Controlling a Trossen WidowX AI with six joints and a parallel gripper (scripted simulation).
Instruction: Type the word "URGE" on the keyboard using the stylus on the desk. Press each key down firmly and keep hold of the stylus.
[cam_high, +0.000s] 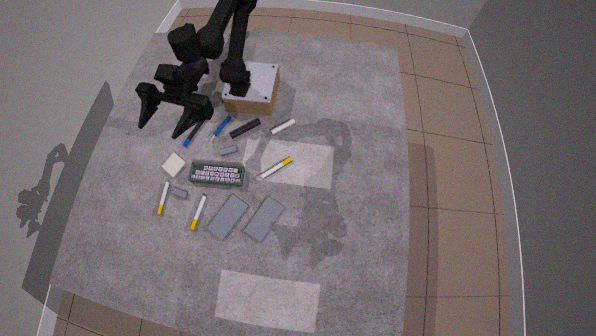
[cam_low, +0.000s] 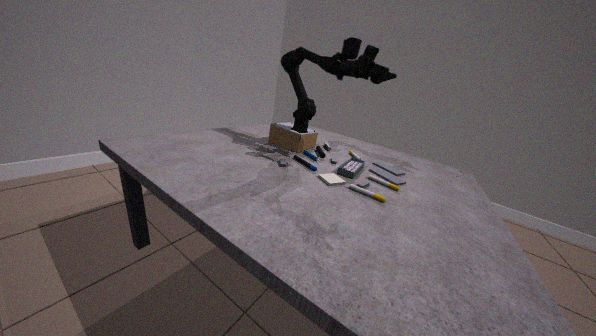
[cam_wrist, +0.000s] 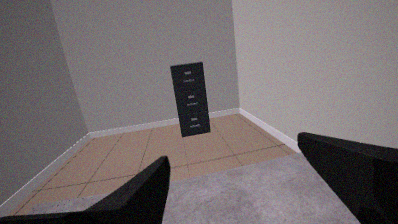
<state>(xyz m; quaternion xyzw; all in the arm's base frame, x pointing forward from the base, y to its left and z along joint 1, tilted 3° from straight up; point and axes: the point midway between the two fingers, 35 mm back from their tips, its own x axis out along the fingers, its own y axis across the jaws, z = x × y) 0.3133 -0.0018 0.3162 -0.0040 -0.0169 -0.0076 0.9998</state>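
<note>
My gripper tip is now 380 mm above the blue stylus, 210 mm past it and 60 mm to the left of it. From my gripper tip the other things lie so: pale pad: 390 mm below, 180 mm to the right, 40 mm behind; then grey block: 390 mm below, 110 mm to the right, 50 mm ahead.
</note>
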